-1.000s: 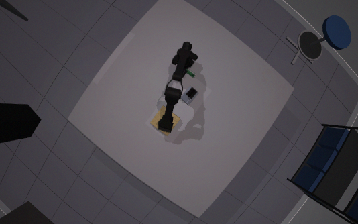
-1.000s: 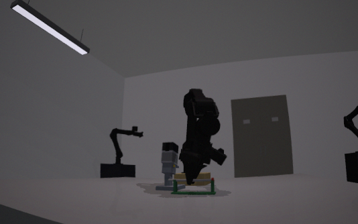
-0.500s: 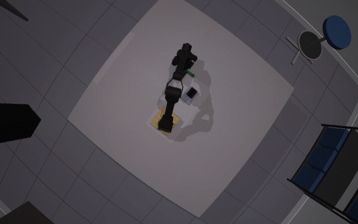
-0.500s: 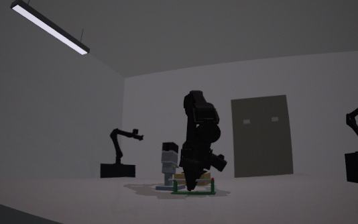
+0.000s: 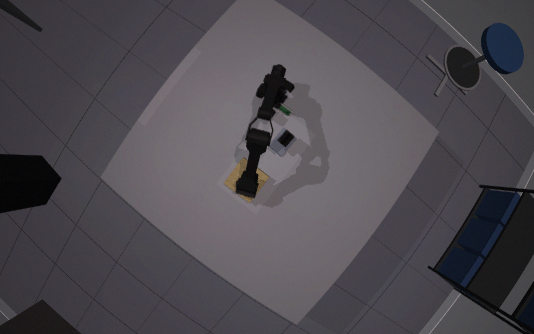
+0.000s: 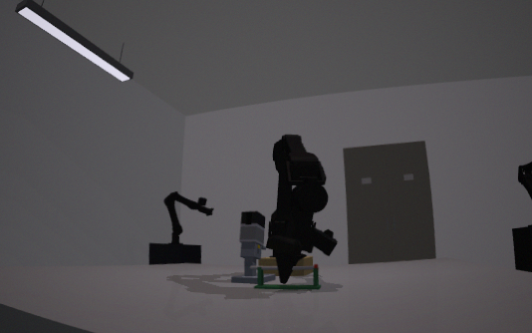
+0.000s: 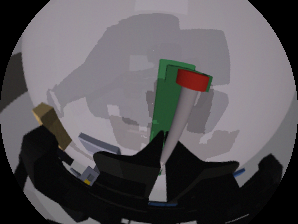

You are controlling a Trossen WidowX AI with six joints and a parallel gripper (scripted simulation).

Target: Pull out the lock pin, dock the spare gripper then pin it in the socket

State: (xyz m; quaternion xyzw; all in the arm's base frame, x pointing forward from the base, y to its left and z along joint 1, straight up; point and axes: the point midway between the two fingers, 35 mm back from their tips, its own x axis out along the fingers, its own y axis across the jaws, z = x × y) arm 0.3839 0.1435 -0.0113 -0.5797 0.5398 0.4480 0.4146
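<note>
Now: the green rack 10 mm to the left of my gripper tip and 10 mm above it. Also, from my gripper tip: spare gripper 120 mm behind, 120 mm to the right, 110 mm above; grey mount 120 mm behind, 120 mm to the right, 40 mm above.
</note>
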